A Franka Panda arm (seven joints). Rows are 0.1 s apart.
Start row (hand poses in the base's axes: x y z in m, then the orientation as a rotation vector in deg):
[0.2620 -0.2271 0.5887 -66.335 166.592 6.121]
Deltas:
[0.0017 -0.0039 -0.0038 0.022 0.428 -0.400]
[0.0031 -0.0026 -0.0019 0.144 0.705 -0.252]
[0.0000 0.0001 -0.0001 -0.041 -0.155 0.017]
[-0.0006 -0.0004 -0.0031 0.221 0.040 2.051]
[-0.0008 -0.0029 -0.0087 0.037 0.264 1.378]
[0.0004 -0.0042 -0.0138 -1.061 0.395 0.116]
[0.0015 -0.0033 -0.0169 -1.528 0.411 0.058]
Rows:
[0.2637 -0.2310 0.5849 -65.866 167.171 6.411]
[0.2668 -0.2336 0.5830 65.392 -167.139 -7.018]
[0.2668 -0.2335 0.5829 65.473 -167.252 -6.875]
[0.2662 -0.2339 0.5798 68.441 -166.007 -7.211]
[0.2654 -0.2368 0.5711 70.305 -164.908 -7.405]
[0.2658 -0.2410 0.5573 70.131 -164.184 -6.093]
[0.2673 -0.2443 0.5404 69.782 -163.329 -4.131]

